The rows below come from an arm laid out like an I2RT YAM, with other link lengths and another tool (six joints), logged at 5 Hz.
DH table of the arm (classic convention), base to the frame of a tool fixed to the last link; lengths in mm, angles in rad. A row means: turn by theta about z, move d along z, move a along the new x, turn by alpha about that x. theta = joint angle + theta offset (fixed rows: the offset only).
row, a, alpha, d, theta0
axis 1, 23.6, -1.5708, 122.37, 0
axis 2, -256.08, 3.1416, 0, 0
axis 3, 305.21, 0, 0, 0.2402
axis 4, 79.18, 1.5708, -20.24, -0.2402
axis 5, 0, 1.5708, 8.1, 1.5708
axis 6, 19.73, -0.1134, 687.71, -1.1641
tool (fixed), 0, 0, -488.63, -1.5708
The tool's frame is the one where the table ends.
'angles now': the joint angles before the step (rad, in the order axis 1, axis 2, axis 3, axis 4, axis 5, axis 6). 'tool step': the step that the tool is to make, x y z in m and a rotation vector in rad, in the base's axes. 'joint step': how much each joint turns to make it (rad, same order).
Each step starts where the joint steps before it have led.
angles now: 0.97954, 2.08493, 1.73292, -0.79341, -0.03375, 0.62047
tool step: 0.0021, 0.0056, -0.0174, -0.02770, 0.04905, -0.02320
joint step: 0.00063, 0.07930, 0.08120, -0.05094, -0.01399, 0.03184
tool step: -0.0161, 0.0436, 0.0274, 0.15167, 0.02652, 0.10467
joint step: 0.01338, 0.02267, 0.05286, 0.07740, -0.13413, -0.03912
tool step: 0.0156, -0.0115, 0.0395, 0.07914, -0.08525, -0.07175
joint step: -0.00927, -0.13159, -0.12548, 0.11297, 0.05602, 0.03959
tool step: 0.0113, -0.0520, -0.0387, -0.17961, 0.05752, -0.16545
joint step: -0.01244, -0.00333, -0.02092, -0.15687, 0.12121, 0.10720
